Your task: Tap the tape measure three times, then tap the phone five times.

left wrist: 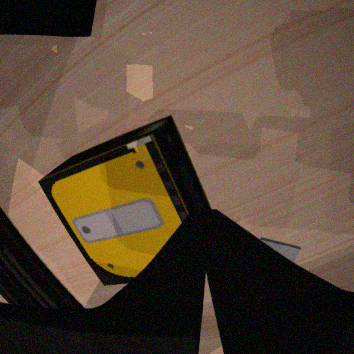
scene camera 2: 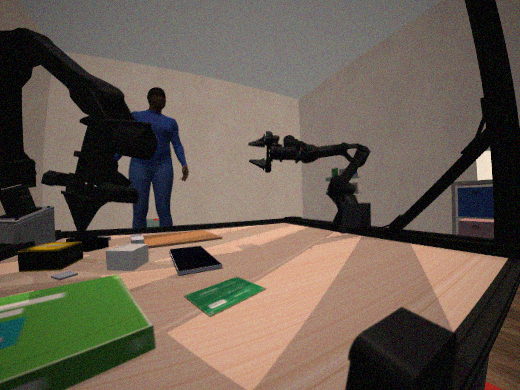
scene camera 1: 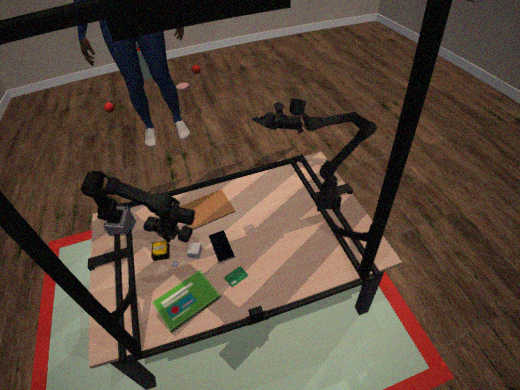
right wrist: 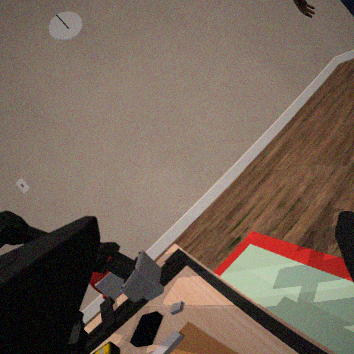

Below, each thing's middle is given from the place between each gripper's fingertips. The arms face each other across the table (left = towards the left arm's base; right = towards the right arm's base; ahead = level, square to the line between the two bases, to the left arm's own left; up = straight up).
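Scene:
From my left hand: black phone [scene camera 2: 189, 260] 10 mm behind, 210 mm to the right, 60 mm below. Brown board [scene camera 1: 211, 207] 210 mm ahead of my left hand, 140 mm to the right, 50 mm below.
My right hand: 220 mm past the brown board, 270 mm to the right of it, 310 mm above it. Black phone, from my right hand: 440 mm behind, 200 mm to the left, 310 mm below.

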